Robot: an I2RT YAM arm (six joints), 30 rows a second.
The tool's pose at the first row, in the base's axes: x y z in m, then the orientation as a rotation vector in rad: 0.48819 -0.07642 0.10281 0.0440 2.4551 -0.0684
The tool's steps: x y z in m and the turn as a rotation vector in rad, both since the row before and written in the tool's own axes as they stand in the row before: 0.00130 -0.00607 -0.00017 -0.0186 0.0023 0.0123; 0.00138 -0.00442 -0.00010 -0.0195 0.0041 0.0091; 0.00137 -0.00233 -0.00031 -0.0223 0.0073 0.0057; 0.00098 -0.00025 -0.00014 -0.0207 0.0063 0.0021; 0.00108 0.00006 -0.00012 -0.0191 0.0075 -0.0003; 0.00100 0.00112 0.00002 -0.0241 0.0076 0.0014; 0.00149 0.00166 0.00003 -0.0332 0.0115 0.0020; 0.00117 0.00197 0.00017 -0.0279 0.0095 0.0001; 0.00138 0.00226 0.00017 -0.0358 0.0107 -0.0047; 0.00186 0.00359 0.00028 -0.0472 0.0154 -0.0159; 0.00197 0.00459 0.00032 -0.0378 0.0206 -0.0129; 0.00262 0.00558 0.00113 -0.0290 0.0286 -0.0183; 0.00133 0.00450 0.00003 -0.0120 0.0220 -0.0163; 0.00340 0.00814 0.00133 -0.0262 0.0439 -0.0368; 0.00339 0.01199 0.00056 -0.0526 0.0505 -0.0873
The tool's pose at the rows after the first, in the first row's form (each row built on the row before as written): 0.48678 -0.08245 0.10235 0.0510 2.4573 -0.0401; 0.48544 -0.08682 0.10163 0.0538 2.4611 -0.0121; 0.48408 -0.08909 0.10100 0.0512 2.4680 0.0180; 0.48322 -0.08930 0.10049 0.0449 2.4737 0.0447; 0.48230 -0.08920 0.09992 0.0362 2.4805 0.0685; 0.48153 -0.08804 0.09936 0.0275 2.4869 0.0993; 0.48036 -0.08632 0.09856 0.0155 2.4963 0.1419; 0.47948 -0.08429 0.09794 0.0034 2.5035 0.1772; 0.47838 -0.08197 0.09728 -0.0182 2.5104 0.2206; 0.47680 -0.07831 0.09653 -0.0591 2.5191 0.2741; 0.47489 -0.07372 0.09599 -0.0936 2.5332 0.3174; 0.47257 -0.06803 0.09477 -0.1334 2.5549 0.3479; 0.47072 -0.06373 0.09501 -0.1633 2.5723 0.3574; 0.46697 -0.05571 0.09393 -0.2301 2.6050 0.3778; 0.46154 -0.04449 0.09445 -0.3746 2.6260 0.4149
